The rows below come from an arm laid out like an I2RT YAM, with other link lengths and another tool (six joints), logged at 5 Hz.
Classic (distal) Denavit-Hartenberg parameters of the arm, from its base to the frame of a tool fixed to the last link. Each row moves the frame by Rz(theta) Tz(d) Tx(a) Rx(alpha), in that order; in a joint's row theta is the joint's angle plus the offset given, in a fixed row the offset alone. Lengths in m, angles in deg.
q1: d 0.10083; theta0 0; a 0.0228; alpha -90
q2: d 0; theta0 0; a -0.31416; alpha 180
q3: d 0; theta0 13.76; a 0.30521; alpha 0
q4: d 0.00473; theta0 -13.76; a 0.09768; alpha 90
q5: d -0.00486; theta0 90; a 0; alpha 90
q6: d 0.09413; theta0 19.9; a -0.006; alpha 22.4
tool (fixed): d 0.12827; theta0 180; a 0; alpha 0
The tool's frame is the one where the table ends.
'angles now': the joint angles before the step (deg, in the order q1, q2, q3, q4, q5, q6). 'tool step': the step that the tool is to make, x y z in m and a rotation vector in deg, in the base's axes. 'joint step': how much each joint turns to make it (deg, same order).
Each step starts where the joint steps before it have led.
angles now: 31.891, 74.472, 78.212, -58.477, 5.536, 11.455
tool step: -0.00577, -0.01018, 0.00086, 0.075, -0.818, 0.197
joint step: -1.075, -2.436, -2.140, 0.557, -0.448, -1.249
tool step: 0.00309, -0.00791, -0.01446, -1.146, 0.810, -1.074
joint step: -0.810, 0.241, -1.793, 0.767, 0.624, -0.121
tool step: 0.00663, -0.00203, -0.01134, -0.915, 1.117, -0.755
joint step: -0.480, 1.643, -0.067, 0.277, 0.353, 0.094
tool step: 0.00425, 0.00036, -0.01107, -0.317, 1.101, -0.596
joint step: -0.176, 1.298, -0.372, 0.502, 0.005, 0.500
